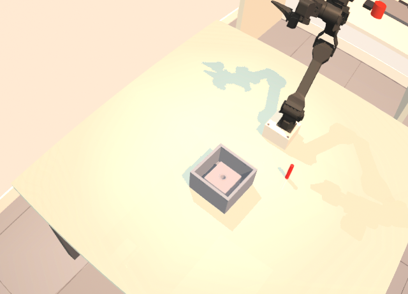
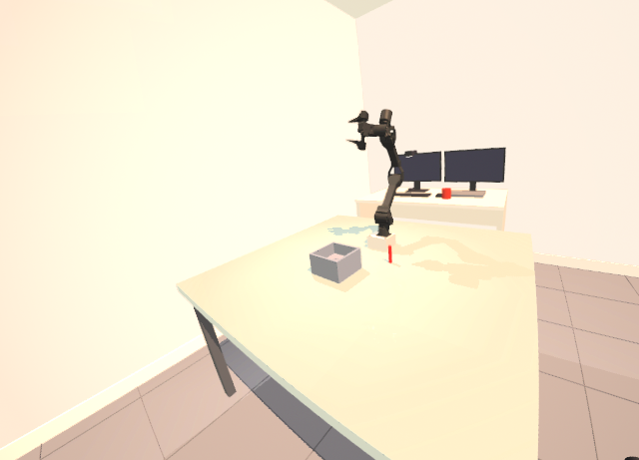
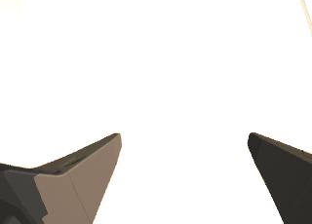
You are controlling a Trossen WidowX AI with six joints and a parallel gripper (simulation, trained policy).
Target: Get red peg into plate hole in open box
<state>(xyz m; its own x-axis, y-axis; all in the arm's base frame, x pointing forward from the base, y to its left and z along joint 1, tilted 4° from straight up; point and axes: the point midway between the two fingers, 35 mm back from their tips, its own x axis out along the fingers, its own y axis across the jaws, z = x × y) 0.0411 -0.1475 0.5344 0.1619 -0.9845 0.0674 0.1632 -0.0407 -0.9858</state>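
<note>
Right now the red peg is 16 cm ahead of my gripper tip, 26 cm to the left of it and 57 cm below it. Also, from my gripper tip: grey box (33 cm ahead, 8 cm to the left, 58 cm below); then pale plate (33 cm ahead, 8 cm to the left, 56 cm below).
</note>
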